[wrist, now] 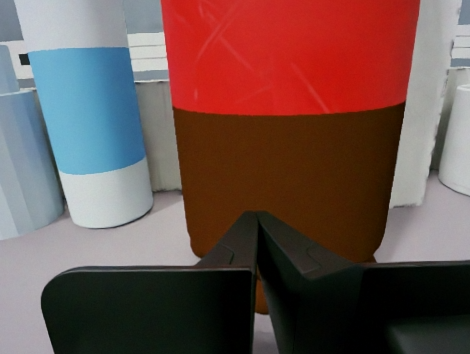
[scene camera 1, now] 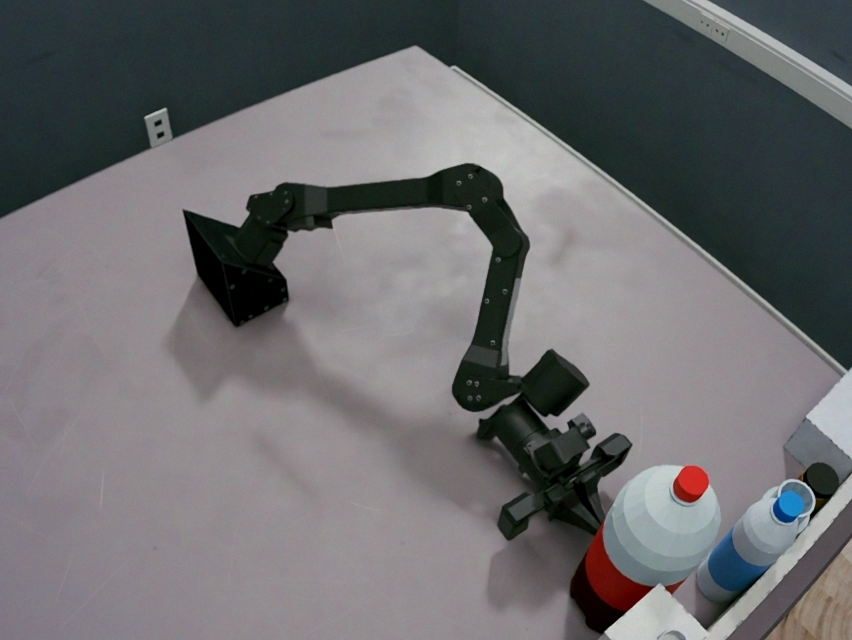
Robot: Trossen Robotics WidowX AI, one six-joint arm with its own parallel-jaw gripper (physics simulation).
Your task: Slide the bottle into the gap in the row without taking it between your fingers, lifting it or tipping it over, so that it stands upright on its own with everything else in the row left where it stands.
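Frame: origin at the arm's base, x right, y back, z down, level; metres.
Seen in the pictures: gripper, between the fingertips: (wrist: 254,222); arm's base, origin of its link: (scene camera 1: 248,254).
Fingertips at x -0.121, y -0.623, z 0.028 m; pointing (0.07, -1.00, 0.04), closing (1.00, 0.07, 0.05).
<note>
Offsets run from my fingertips to a thing's top centre. "pt": to the spot under its first point.
The large bottle with a red cap, red label and dark brown lower part @[dx +0.023, dy -0.050, dz -0.246 m] (scene camera 1: 650,530) (wrist: 290,175) stands at the lower right in the scene view and looks upright. My gripper (scene camera 1: 599,529) (wrist: 254,222) is shut and empty, its fingertips low at the bottle's near side; whether they touch is hard to tell. In the row, a blue-labelled bottle @[dx -0.099, dy -0.129, dz -0.162 m] (scene camera 1: 740,563) (wrist: 90,110) stands to the left of the large bottle in the wrist view, with a gap between them. A white box @[dx +0.112, dy -0.128, dz -0.201 m] (scene camera 1: 654,616) (wrist: 420,150) stands behind the large bottle's right side in the wrist view.
A pale cup @[dx -0.177, dy -0.129, dz -0.078 m] (scene camera 1: 805,497) (wrist: 25,165) and a black-capped container @[dx -0.264, dy -0.136, dz -0.036 m] (scene camera 1: 821,477) stand beyond the blue-labelled bottle. A white cylinder @[pt dx +0.192, dy -0.117, dz +0.018 m] (wrist: 456,150) stands at the wrist view's right. A low pale wall (scene camera 1: 785,561) (wrist: 157,135) runs behind the row.
</note>
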